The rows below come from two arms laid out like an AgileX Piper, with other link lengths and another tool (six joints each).
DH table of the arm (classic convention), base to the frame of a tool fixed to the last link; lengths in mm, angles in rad. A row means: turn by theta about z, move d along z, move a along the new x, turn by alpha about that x. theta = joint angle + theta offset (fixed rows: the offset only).
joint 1: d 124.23, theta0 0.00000, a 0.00, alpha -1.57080
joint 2: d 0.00, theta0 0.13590, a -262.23, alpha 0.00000
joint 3: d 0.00, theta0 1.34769, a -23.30, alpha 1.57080
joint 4: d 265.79, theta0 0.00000, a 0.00, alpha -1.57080
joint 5: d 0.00, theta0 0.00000, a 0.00, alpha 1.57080
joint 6: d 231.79, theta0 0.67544, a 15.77, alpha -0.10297
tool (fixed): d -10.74, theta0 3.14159, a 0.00, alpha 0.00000
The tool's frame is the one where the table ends.
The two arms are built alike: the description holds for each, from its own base.
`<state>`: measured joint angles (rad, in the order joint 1, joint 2, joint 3, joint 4, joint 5, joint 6); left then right.
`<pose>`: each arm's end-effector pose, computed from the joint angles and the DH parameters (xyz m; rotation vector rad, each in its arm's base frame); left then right.
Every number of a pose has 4 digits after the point. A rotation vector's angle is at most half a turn.
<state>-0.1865 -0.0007 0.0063 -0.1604 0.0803 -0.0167 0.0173 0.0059 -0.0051 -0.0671 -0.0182 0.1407</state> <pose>0.2212 -0.0379 0.1906 -1.8996 0.5931 -2.0560 0.2242 0.0141 0.2183 -1.6110 0.5368 -1.8501</pose>
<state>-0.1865 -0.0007 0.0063 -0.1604 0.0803 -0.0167 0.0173 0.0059 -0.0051 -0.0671 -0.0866 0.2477</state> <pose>0.2212 -0.0379 0.1906 -1.8996 0.5931 -2.0560 0.2226 0.0163 0.2344 -1.4753 0.5789 -1.8222</pose>
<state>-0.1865 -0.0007 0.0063 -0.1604 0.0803 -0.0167 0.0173 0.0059 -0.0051 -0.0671 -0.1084 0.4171</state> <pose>0.2212 -0.0379 0.1906 -1.8996 0.5931 -2.0560 0.2215 0.0184 0.2412 -1.3484 0.6773 -1.7168</pose>
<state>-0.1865 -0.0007 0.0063 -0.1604 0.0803 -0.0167 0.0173 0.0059 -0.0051 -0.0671 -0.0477 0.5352</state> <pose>0.2212 -0.0379 0.1906 -1.8996 0.5931 -2.0560 0.2230 0.0185 0.2295 -1.3280 0.7880 -1.6036</pose>
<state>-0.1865 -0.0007 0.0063 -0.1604 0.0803 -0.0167 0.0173 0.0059 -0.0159 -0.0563 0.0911 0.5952</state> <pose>0.2212 -0.0379 0.1906 -1.8996 0.5931 -2.0560 0.2236 0.0171 0.2051 -1.3911 0.9158 -1.4912</pose>
